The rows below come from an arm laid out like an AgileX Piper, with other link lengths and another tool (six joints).
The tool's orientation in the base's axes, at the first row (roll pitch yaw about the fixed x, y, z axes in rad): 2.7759, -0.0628, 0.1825
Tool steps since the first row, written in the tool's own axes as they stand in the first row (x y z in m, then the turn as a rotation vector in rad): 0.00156, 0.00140, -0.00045, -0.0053, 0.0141, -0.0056; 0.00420, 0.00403, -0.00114, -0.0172, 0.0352, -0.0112; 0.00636, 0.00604, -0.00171, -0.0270, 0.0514, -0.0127; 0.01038, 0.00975, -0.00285, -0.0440, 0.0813, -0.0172; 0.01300, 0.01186, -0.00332, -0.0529, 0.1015, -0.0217; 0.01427, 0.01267, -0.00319, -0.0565, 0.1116, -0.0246; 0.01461, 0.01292, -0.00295, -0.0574, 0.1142, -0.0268; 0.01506, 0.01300, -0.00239, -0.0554, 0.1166, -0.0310; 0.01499, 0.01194, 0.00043, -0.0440, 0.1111, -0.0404; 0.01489, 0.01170, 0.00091, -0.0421, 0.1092, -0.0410
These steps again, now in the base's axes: 0.00168, -0.00086, 0.00102, -0.0038, -0.0121, 0.0099; 0.00458, -0.00257, 0.00276, -0.0131, -0.0318, 0.0219; 0.00692, -0.00384, 0.00415, -0.0205, -0.0480, 0.0285; 0.01128, -0.00614, 0.00679, -0.0333, -0.0771, 0.0423; 0.01410, -0.00745, 0.00814, -0.0396, -0.0958, 0.0531; 0.01548, -0.00801, 0.00839, -0.0420, -0.1048, 0.0592; 0.01588, -0.00827, 0.00828, -0.0428, -0.1066, 0.0621; 0.01640, -0.00845, 0.00781, -0.0410, -0.1070, 0.0670; 0.01652, -0.00845, 0.00480, -0.0318, -0.0967, 0.0745; 0.01645, -0.00841, 0.00426, -0.0302, -0.0944, 0.0745
